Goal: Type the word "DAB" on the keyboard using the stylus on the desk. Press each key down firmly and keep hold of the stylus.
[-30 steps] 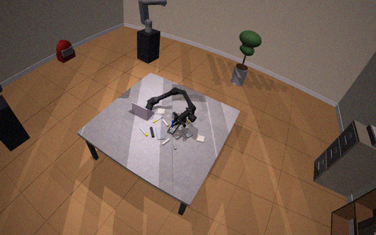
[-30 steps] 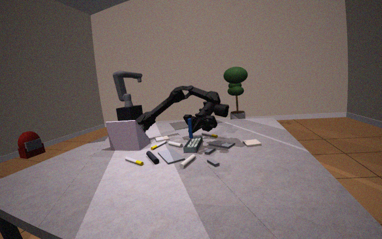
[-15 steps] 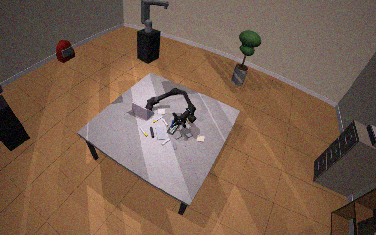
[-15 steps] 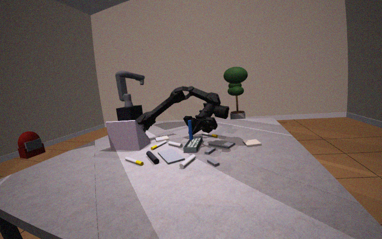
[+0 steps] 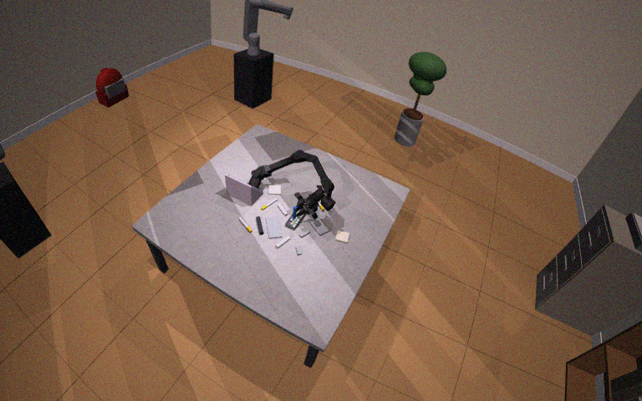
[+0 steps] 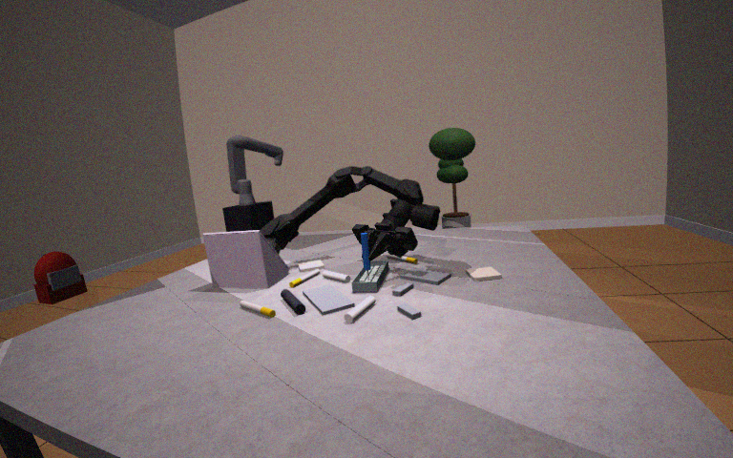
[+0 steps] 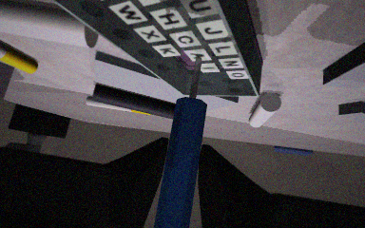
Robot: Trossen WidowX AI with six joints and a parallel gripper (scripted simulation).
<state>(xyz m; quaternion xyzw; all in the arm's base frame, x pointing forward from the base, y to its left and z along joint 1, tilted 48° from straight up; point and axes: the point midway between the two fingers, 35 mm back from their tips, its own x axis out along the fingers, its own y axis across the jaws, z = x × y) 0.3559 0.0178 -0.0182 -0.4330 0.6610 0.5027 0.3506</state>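
Right now the blue stylus is 1 cm below my gripper tip. Round my gripper tip: grey slab: 13 cm ahead, 8 cm to the left, 7 cm below; black cylinder: 13 cm behind, 15 cm to the right, 6 cm below; tan tile: 27 cm ahead, 10 cm to the left, 7 cm below.
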